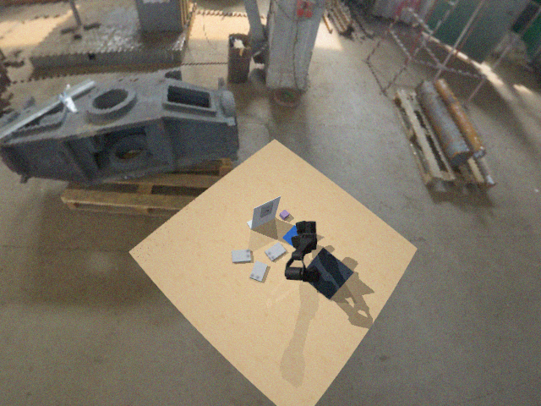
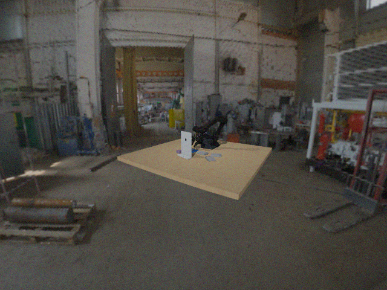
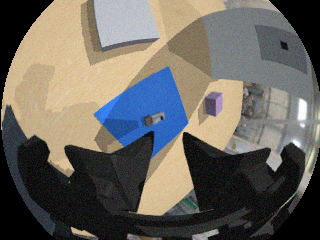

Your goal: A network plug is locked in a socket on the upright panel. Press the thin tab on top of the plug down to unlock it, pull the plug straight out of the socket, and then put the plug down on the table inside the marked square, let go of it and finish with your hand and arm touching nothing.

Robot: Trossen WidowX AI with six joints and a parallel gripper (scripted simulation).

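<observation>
My gripper tip is now 4 cm above the network plug and 1 cm short of it. From my gripper tip the other things lie so: blue marked square (5 cm below, 1 cm ahead); then purple cube (16 cm ahead, 5 cm to the right, 3 cm below); then upright panel (21 cm ahead, 8 cm to the left, 7 cm above).
</observation>
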